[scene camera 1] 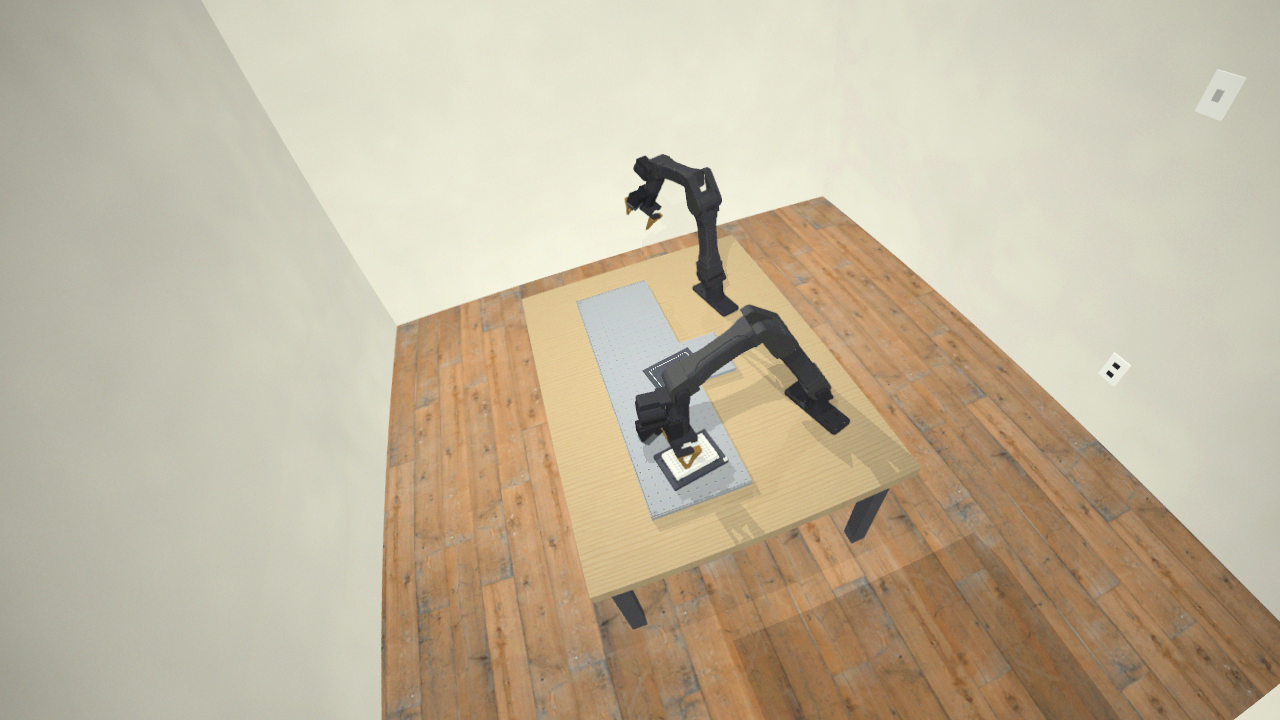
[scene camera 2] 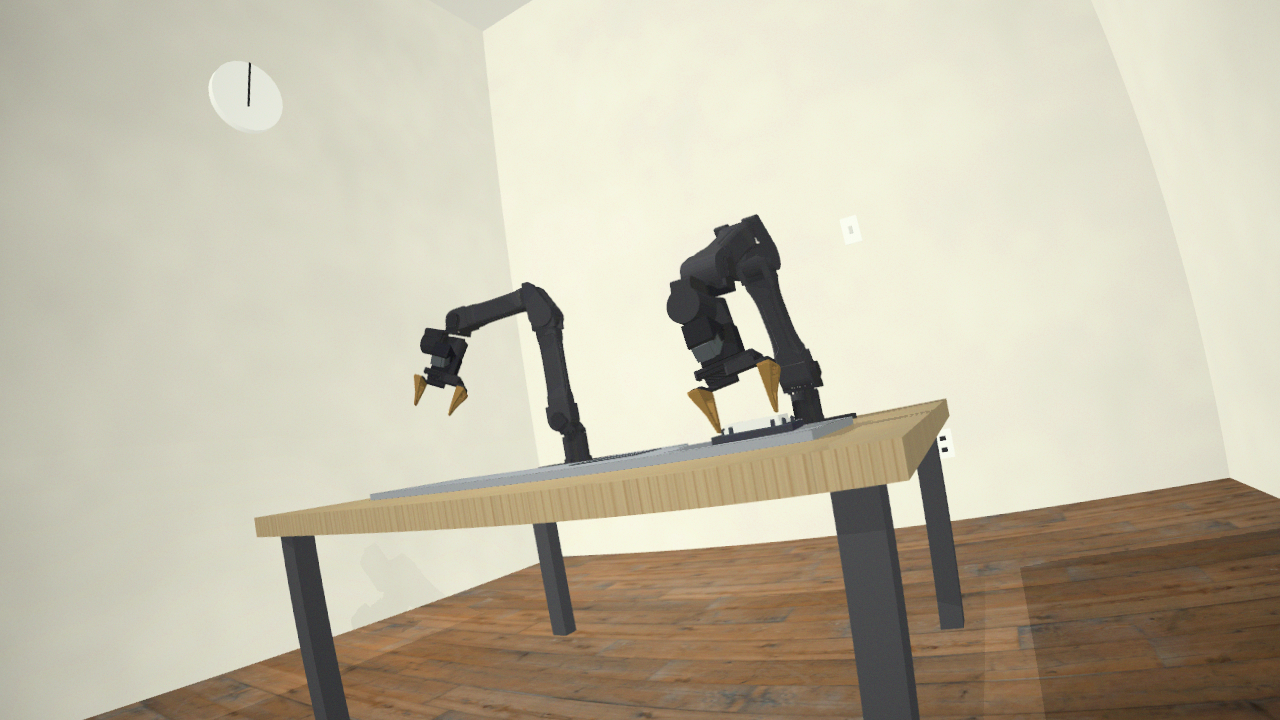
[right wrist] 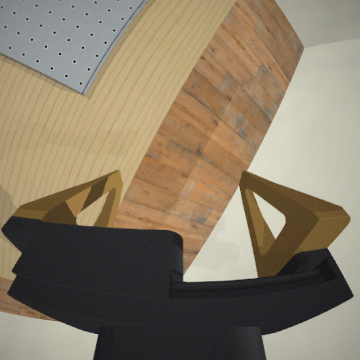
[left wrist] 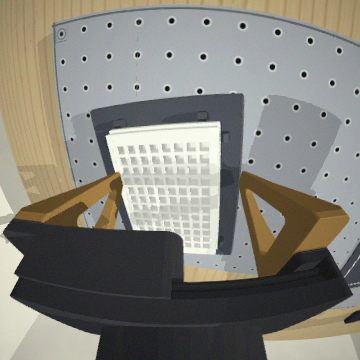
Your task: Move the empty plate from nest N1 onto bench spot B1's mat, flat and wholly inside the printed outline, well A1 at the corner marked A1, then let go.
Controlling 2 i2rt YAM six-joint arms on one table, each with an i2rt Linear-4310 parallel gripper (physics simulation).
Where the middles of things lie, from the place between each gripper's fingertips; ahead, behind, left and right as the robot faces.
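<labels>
The white well plate (scene camera 1: 708,454) has my right hand 89 cm to the right of it, 27 cm short of it and 16 cm above it. Counted from that same right hand, the dark plate holder (scene camera 1: 717,463) is 89 cm to the left, 27 cm ahead and 17 cm below. Going by its middle, the dark plate holder is nearer to my left hand than to my right hand.
As for my left hand, it is 20 mm past the white well plate and 10 mm to the right of it. The dark plate holder, measured from my left hand, is 20 mm behind, 10 mm to the left and 10 mm below.
</labels>
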